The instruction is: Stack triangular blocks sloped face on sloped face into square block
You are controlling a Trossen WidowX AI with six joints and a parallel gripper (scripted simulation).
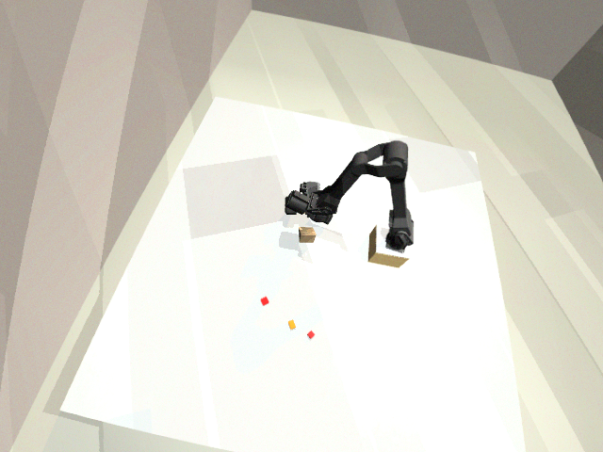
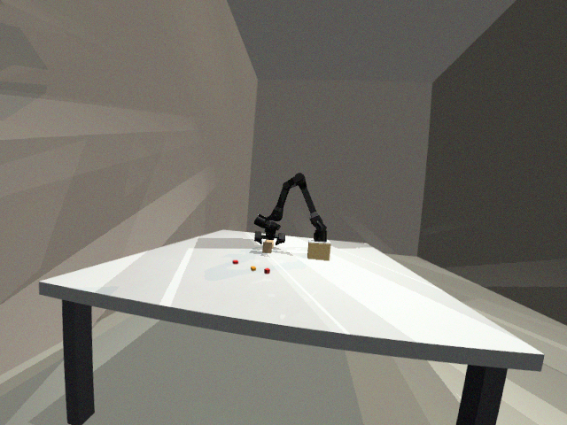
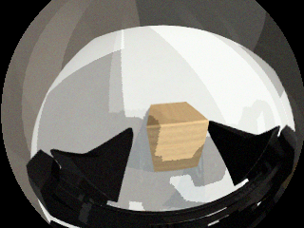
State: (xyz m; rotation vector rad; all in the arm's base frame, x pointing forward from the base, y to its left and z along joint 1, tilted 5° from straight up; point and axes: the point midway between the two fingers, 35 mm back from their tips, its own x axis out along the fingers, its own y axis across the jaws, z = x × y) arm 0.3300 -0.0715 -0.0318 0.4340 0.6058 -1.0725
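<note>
My gripper tip is now 10 mm below the wooden triangular block. From my gripper tip the other things lie so: yellow piece (110 mm behind, 450 mm to the left, 10 mm below).
</note>
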